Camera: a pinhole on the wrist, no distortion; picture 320 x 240 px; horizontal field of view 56.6 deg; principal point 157.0 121.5 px. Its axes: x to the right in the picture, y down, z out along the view. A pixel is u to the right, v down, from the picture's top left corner.
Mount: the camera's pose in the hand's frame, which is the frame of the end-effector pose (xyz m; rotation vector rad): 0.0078 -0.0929 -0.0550 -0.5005 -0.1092 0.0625
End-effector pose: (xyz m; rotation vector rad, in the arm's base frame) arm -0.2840 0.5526 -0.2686 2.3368 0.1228 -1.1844
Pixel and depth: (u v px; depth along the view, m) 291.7 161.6 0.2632
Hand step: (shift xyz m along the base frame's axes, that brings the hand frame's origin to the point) -0.0426 -0.1581 -0.1247
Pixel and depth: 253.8 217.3 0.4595
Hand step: -0.0692 -0.3842 -0.1069
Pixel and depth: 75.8 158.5 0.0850
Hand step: -0.0382 0.0371 -0.0040
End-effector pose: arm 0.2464 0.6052 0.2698 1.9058 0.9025 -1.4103
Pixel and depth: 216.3 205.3 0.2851
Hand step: 0.0110 -0.1910 -0.0601
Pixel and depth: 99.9 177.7 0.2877
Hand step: -0.0396 -0.1952 0.0433
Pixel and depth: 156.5 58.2 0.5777
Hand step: -0.2365 -0.4536 -0.0706
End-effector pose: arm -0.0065 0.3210 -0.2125 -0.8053 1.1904 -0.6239
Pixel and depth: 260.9 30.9 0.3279
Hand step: 0.3014 -0.0144 0.0112
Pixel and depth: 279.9 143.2 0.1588
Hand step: 0.0949 -0.0253 -0.0149
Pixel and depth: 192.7 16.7 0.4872
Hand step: 0.4445 0.0830 0.0723
